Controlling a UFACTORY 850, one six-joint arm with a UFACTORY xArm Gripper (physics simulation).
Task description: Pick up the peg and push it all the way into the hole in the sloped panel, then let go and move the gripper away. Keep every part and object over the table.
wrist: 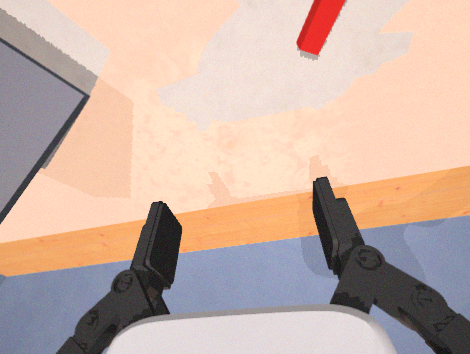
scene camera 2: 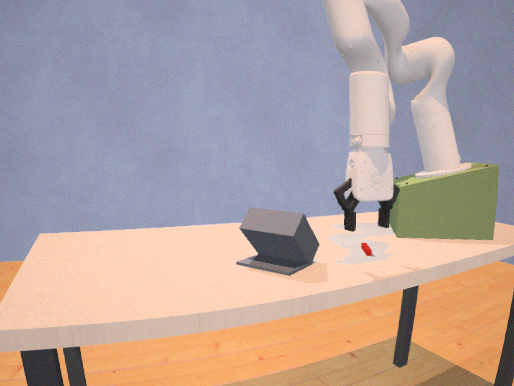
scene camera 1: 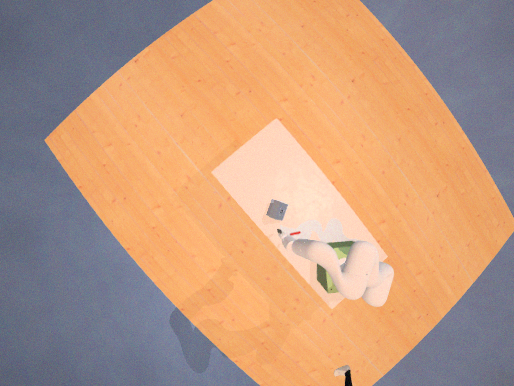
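Note:
The red peg (scene camera 1: 295,233) (scene camera 2: 367,249) (wrist: 321,26) lies flat on the table; its far end is cut off in the wrist view. My gripper (scene camera 2: 367,227) (wrist: 240,204) is open and empty, raised above the table. In the wrist view the peg lies beyond the fingertips, not between them. The grey block with the sloped panel (scene camera 1: 277,210) (scene camera 2: 280,237) (wrist: 30,115) stands on its base plate, to the left of the peg in scene camera 2. A small dark hole shows on its face in scene camera 1; the hole does not show in the other views.
The green pedestal (scene camera 1: 324,280) (scene camera 2: 445,210) carries the arm at the right of scene camera 2. The table (scene camera 1: 270,150) (scene camera 2: 125,280) has its long edge (scene camera 2: 200,320) close to the gripper; the wooden floor (wrist: 240,215) shows past that edge in the wrist view.

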